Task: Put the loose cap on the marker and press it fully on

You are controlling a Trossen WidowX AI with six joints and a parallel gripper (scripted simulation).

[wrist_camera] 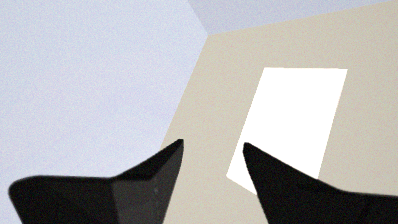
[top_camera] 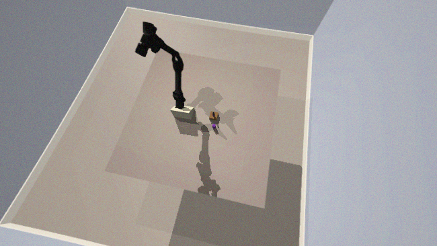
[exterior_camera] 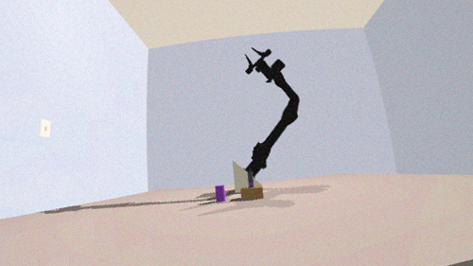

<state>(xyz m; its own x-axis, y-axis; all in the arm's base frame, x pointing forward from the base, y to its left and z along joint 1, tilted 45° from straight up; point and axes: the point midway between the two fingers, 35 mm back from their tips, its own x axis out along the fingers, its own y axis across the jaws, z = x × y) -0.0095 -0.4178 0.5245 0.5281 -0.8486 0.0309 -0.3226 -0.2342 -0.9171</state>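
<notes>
Right now the purple cap is 730 mm below my gripper tip, 420 mm ahead of it and 120 mm to the right of it. Also, from my gripper tip: holder block 740 mm below, 380 mm ahead, 20 mm to the right.
</notes>
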